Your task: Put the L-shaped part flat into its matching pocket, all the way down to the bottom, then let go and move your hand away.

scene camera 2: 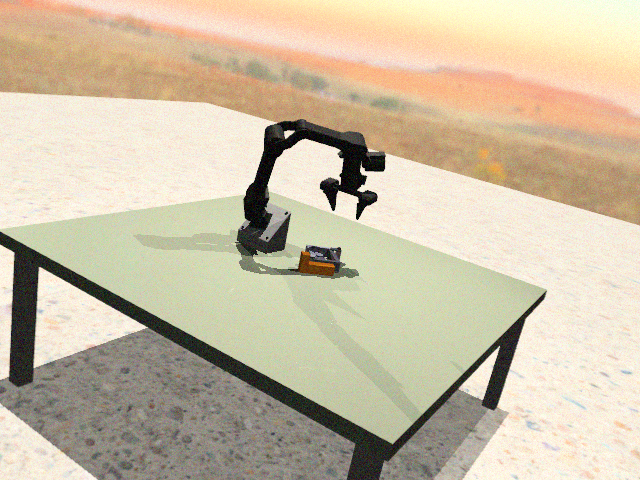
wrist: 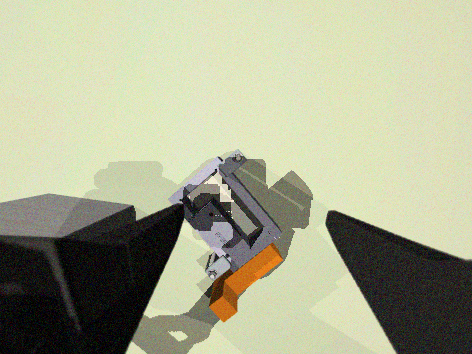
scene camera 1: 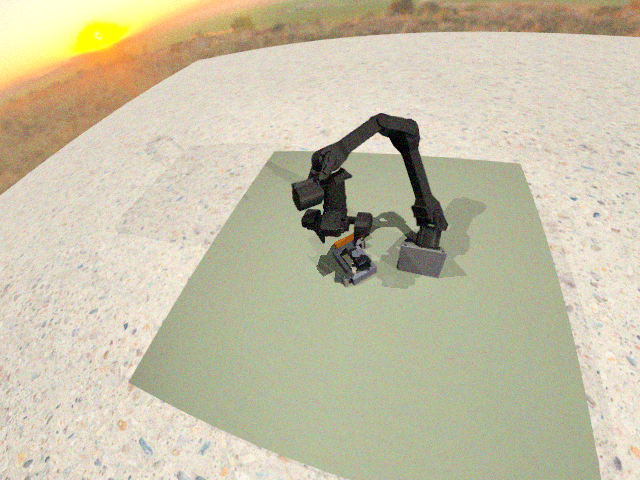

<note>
My gripper is open, with nothing in its grasp. Also in view: an orange L-shaped part.
My gripper is seen too in scene camera 2 and in the wrist view.
</note>
